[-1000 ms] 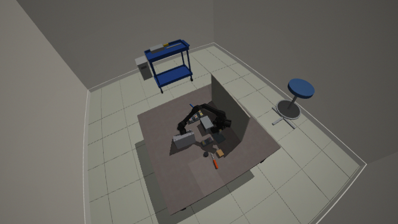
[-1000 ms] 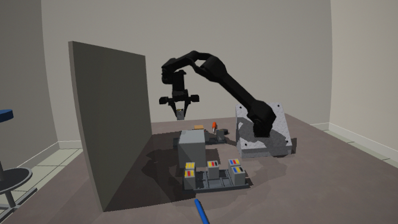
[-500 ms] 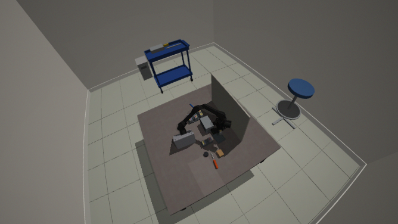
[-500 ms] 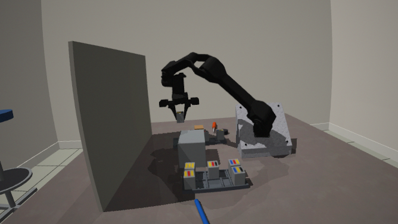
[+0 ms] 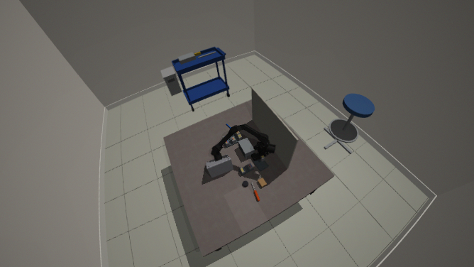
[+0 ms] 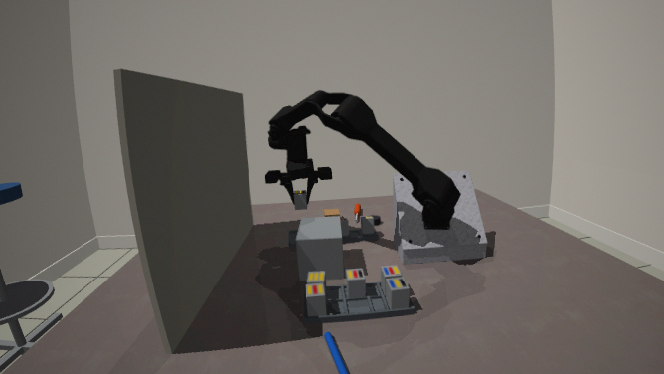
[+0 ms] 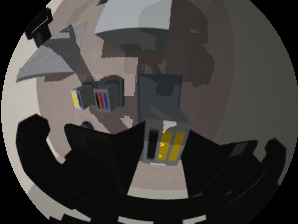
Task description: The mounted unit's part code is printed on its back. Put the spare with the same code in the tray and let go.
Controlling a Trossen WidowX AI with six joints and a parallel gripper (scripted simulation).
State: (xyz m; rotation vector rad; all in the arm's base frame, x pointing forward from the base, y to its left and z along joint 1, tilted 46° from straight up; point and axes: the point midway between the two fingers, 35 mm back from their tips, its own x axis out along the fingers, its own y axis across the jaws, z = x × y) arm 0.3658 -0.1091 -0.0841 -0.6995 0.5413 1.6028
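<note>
My gripper tip is 10 mm past the dark tray and 100 mm above it. Also, from my gripper tip: brown box (70 mm behind, 180 mm to the right, 90 mm below); grey mounted unit (80 mm behind, 200 mm to the left, 60 mm below); grey spare (20 mm above).
</note>
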